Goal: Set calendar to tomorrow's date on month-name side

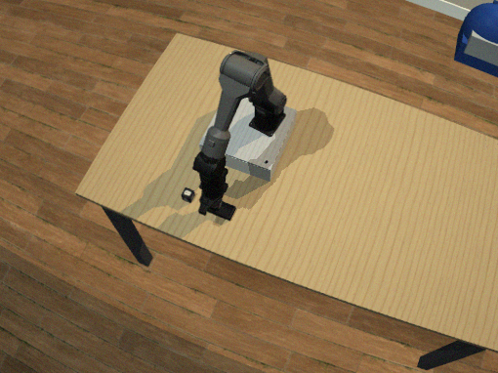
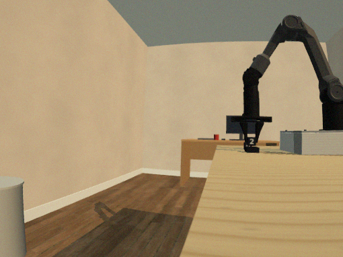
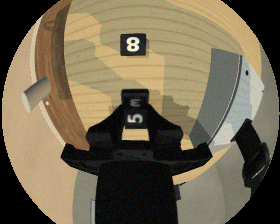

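My gripper is now right at the black calendar cube. Round my hand: calendar tray: 3 cm below, 2 cm to the left.
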